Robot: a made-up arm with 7 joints.
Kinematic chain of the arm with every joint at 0, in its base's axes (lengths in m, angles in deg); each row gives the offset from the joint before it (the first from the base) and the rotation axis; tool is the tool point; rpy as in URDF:
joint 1: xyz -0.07 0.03 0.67 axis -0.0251 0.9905 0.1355
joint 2: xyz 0 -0.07 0.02 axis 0.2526 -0.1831 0.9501
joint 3: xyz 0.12 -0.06 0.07 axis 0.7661 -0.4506 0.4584
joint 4: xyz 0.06 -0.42 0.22 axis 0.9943 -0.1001 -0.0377
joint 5: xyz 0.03 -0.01 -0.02 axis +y
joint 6: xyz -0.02 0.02 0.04 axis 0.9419 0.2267 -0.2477
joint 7: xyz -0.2 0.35 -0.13 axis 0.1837 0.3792 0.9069
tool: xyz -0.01 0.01 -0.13 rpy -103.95 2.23 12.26
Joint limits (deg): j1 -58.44..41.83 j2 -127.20..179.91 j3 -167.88..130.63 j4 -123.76..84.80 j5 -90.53..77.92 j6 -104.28..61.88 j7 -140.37..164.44
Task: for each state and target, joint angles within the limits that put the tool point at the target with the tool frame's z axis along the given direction. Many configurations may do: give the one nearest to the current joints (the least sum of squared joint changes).
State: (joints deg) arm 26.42 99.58 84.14 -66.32 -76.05 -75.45 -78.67
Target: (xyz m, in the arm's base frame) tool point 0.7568 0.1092 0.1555 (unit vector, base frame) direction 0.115 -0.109 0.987
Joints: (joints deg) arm 41.83 49.44 73.58 -65.20 -73.89 -98.39 -91.54
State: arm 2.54 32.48 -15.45 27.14 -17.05 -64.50 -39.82
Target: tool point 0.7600 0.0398 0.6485 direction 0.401 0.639 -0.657
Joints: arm 6.94 80.97 -14.01 12.36 -39.91 -97.32 -1.18
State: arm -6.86 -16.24 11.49 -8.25 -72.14 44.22 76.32
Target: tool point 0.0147 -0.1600 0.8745 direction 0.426 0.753 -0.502
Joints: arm -33.51 -38.71 21.34 8.60 -85.02 22.43 48.98
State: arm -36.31 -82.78 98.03 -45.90 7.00 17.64 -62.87
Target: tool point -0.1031 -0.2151 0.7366 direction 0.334 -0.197 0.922
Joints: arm -46.82 -82.35 110.20 -57.06 21.93 47.93 -63.99
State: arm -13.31 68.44 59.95 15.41 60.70 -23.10 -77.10
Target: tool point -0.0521 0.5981 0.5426 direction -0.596 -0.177 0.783
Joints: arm 13.31 98.51 96.88 -6.50 34.42 -67.63 -87.09
